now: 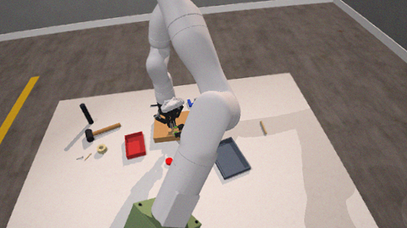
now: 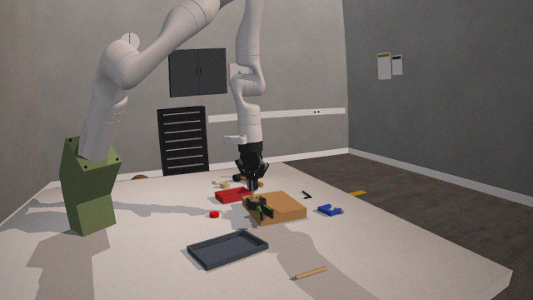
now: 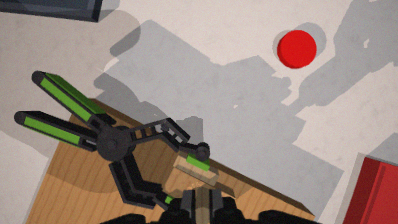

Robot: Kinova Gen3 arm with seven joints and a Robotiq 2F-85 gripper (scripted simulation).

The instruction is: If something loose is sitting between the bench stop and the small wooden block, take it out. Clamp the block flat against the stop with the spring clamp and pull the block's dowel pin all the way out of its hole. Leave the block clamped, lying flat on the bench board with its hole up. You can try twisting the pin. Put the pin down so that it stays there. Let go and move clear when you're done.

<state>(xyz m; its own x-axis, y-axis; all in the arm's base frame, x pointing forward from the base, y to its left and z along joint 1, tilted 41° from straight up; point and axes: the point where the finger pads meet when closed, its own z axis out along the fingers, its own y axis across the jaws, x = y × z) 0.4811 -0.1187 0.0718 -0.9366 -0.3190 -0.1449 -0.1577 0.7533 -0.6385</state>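
Now: the dowel pin 2 cm below my hand. Round my hand: wooden bench board 5 cm ahead, 3 cm to the right, 7 cm below; red disc 11 cm behind, 6 cm to the left, 9 cm below; red tray 3 cm ahead, 17 cm to the left, 9 cm below.
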